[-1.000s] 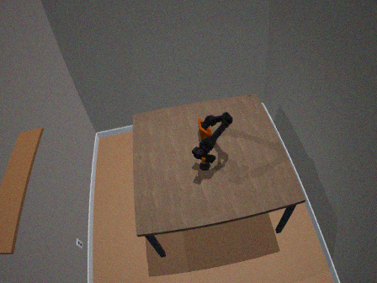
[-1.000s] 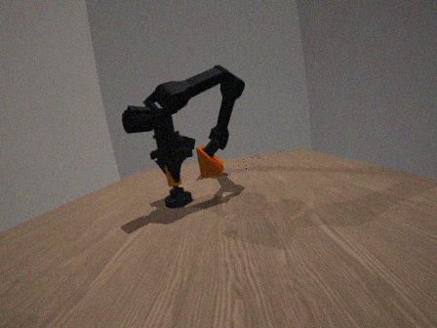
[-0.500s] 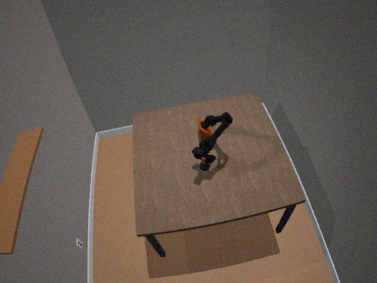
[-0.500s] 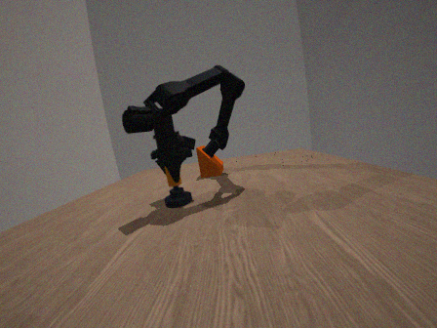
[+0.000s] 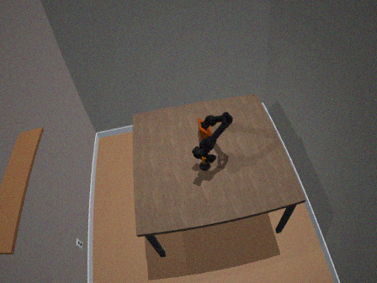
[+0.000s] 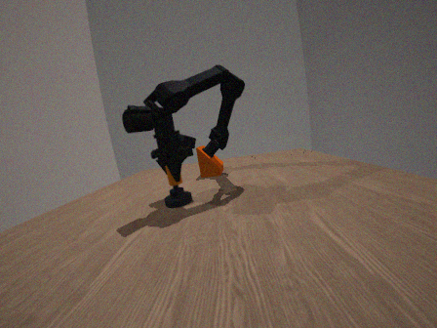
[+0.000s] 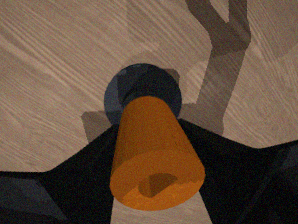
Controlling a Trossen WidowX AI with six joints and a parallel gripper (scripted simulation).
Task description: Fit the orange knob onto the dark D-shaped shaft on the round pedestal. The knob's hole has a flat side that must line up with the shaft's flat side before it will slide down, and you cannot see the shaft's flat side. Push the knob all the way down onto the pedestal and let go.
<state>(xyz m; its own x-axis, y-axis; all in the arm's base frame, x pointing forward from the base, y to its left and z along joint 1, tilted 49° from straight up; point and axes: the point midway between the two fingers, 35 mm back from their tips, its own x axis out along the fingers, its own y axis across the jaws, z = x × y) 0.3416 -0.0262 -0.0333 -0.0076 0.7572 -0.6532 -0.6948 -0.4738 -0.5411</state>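
Now: the orange knob 2 cm above my gripper tip. Round my gripper tip: dark round pedestal: 4 cm below.
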